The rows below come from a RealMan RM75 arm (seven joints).
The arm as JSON. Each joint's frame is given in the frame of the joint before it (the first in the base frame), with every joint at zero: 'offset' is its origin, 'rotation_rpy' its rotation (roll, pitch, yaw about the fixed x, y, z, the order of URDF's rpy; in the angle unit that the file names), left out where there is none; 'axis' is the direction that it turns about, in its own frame. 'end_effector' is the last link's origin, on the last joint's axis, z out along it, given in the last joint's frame.
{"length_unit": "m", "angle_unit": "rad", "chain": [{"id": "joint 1", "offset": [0.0, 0.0, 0.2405], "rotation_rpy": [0.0, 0.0, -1.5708], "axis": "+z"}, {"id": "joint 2", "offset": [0.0, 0.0, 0.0], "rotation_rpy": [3.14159, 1.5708, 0.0], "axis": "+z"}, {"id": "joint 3", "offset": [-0.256, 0.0, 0.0], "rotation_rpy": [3.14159, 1.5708, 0.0], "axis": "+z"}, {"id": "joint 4", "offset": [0.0, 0.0, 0.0], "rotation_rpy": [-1.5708, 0.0, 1.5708], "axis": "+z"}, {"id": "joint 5", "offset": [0.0, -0.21, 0.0], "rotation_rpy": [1.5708, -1.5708, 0.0], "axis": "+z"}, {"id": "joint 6", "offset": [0.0, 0.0, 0.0], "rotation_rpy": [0.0, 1.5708, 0.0], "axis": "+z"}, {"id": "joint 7", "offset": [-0.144, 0.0, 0.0], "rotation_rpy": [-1.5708, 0.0, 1.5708], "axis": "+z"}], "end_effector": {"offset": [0.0, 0.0, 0.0], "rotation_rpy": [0.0, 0.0, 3.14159]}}
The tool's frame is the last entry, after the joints.
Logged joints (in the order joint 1, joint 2, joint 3, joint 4, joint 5, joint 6, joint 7), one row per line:
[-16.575, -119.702, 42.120, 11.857, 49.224, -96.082, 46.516]
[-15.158, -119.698, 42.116, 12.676, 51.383, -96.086, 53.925]
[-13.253, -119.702, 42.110, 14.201, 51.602, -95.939, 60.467]
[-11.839, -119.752, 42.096, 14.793, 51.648, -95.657, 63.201]
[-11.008, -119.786, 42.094, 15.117, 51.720, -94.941, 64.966]
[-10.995, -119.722, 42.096, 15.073, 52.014, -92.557, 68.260]
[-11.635, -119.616, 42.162, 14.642, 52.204, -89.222, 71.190]
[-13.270, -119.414, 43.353, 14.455, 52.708, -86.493, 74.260]
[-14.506, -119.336, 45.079, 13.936, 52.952, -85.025, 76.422]
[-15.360, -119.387, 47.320, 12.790, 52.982, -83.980, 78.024]
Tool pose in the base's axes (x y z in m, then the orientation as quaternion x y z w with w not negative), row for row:
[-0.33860, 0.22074, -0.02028, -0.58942, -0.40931, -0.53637, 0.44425]
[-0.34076, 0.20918, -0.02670, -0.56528, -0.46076, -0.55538, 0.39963]
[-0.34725, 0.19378, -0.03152, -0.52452, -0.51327, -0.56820, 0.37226]
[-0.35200, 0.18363, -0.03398, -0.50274, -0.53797, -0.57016, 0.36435]
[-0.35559, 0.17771, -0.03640, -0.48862, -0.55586, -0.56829, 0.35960]
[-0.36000, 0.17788, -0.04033, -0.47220, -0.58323, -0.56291, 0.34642]
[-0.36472, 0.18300, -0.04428, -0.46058, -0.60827, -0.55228, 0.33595]
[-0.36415, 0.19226, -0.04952, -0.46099, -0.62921, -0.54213, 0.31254]
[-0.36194, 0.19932, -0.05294, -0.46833, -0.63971, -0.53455, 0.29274]
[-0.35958, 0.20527, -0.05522, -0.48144, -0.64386, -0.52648, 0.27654]
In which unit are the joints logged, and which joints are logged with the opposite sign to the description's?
The joints are logged in degrees. Opposite sign: joint 4, joint 6, joint 7.
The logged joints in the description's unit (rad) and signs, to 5 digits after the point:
[-0.28929, -2.08919, 0.73513, -0.20694, 0.85912, 1.67695, -0.81186]
[-0.26456, -2.08912, 0.73506, -0.22124, 0.89680, 1.67702, -0.94117]
[-0.23131, -2.08919, 0.73496, -0.24785, 0.90062, 1.67445, -1.05535]
[-0.20663, -2.09007, 0.73471, -0.25819, 0.90143, 1.66953, -1.10307]
[-0.19213, -2.09066, 0.73468, -0.26384, 0.90268, 1.65703, -1.13387]
[-0.19190, -2.08954, 0.73471, -0.26307, 0.90782, 1.61542, -1.19136]
[-0.20307, -2.08769, 0.73587, -0.25555, 0.91113, 1.55722, -1.24250]
[-0.23161, -2.08417, 0.75665, -0.25229, 0.91993, 1.50959, -1.29608]
[-0.25318, -2.08281, 0.78678, -0.24323, 0.92419, 1.48397, -1.33382]
[-0.26808, -2.08370, 0.82589, -0.22323, 0.92471, 1.46573, -1.36178]

